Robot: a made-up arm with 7 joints.
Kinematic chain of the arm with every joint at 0, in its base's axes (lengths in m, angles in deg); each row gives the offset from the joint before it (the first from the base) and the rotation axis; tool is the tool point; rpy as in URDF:
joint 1: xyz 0 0 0.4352 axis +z
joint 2: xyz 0 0 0 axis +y
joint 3: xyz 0 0 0.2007 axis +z
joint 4: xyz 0.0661 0 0 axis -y
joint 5: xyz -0.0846 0 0.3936 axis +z
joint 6: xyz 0 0 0 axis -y
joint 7: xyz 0.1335 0 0 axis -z
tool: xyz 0 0 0 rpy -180 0 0
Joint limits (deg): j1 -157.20..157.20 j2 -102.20..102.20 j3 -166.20..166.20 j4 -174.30..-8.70 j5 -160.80..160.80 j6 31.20..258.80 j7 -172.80..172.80
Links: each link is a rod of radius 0.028 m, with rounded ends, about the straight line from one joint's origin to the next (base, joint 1, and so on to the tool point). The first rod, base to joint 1, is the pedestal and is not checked.
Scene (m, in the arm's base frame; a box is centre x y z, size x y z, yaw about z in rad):
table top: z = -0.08
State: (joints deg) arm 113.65 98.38 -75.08 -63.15 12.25 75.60 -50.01
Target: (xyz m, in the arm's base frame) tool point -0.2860 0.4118 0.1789
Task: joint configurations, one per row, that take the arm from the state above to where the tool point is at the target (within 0.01 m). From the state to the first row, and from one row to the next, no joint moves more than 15 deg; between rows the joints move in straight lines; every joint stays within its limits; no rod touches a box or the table.
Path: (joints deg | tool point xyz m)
1: 128.17 83.47 -61.39 -71.56 13.74 60.80 -50.01 | 0.1152 0.6133 0.2067
2: 142.68 68.57 -47.69 -79.97 15.22 46.00 -50.01 | -0.0845 0.5544 0.1771
3: 157.20 53.66 -34.00 -88.37 16.71 31.20 -50.01 | -0.2860 0.4118 0.1790

